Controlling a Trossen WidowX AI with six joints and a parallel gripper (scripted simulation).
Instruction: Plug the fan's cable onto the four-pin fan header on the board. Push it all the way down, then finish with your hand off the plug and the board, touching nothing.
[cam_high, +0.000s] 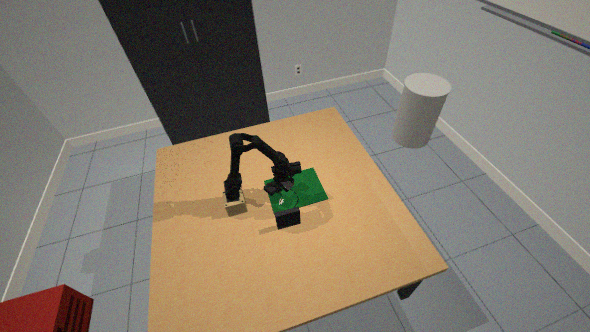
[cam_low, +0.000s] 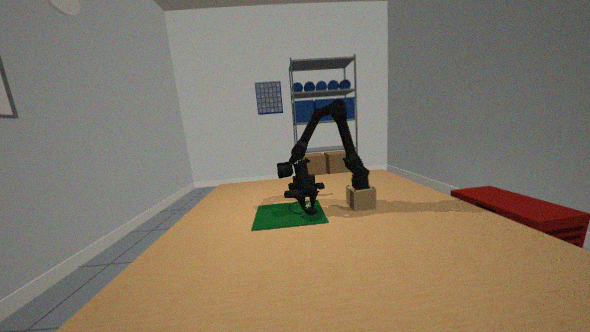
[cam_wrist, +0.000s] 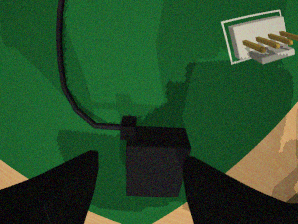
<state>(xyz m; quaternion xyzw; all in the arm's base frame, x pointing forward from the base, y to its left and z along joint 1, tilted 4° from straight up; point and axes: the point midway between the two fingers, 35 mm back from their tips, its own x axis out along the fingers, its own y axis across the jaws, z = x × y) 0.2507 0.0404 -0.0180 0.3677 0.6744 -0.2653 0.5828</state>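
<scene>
Right now the black fan plug is 1 cm below my gripper tip and 1 cm behind it. Round my gripper tip: black fan (22 cm to the right, 4 cm above, 1 cm ahead); then green board (9 cm ahead, 4 cm below, 2 cm to the right); then fan header (8 cm to the right, 2 cm below).
</scene>
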